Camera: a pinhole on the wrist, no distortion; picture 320 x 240 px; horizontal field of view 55.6 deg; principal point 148.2 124.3 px. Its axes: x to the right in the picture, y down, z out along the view. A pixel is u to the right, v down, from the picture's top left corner.
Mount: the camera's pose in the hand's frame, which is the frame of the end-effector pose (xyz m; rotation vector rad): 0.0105 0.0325 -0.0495 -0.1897 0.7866 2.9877
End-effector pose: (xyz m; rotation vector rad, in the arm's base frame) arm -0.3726 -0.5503 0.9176 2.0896 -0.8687 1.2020
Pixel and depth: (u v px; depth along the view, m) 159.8 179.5 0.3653
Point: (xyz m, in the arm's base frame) -0.3560 -0.8544 0.7712
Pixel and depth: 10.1 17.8 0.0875
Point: -0.4255 -0.6368 0.9645
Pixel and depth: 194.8 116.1 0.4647
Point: -0.4497 -0.9425 0.7176
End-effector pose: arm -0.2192 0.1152 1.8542 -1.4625 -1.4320 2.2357
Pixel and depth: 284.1 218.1 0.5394
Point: -0.3573 -0.4301 1.9759
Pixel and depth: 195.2 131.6 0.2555
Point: -0.2606 -0.1078 1.7917
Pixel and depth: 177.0 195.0 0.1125
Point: -0.2323 0.0339 1.8199
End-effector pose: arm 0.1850 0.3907 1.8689 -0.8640 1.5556 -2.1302
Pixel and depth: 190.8 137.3 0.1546
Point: 0.2553 0.3133 1.7815
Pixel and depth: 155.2 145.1 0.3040
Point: 0.3446 0.1956 1.7515
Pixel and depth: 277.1 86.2 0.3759
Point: 0.4594 0.2516 1.6220
